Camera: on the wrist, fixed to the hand. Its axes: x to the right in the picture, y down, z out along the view.
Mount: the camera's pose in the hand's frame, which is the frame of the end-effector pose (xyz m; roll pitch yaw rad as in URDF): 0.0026 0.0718 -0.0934 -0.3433 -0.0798 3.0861
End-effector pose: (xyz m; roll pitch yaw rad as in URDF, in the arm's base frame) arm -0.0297 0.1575 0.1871 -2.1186 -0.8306 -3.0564
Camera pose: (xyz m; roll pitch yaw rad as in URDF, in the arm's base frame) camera -0.0507 0.2733 0.1805 1.7234 0.9185 0.0205
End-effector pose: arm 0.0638 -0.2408 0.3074 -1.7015 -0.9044 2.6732
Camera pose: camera 0.0670 -0.1282 0.2730 1.2539 0.9661 -0.5951
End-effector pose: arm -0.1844 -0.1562 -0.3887 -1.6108 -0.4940 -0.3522
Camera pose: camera -0.1852 -0.2584 -0.4473 1.2198 0.5508 2.6984
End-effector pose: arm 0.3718 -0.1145 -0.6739 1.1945 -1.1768 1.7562
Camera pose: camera 0.2658 -0.1638 -0.6590 -1.4335 1.0931 -1.2681
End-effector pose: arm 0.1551 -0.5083 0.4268 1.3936 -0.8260 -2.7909
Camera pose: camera 0.2268 -0.5934 0.4655 -1.6719 0.7551 0.4452
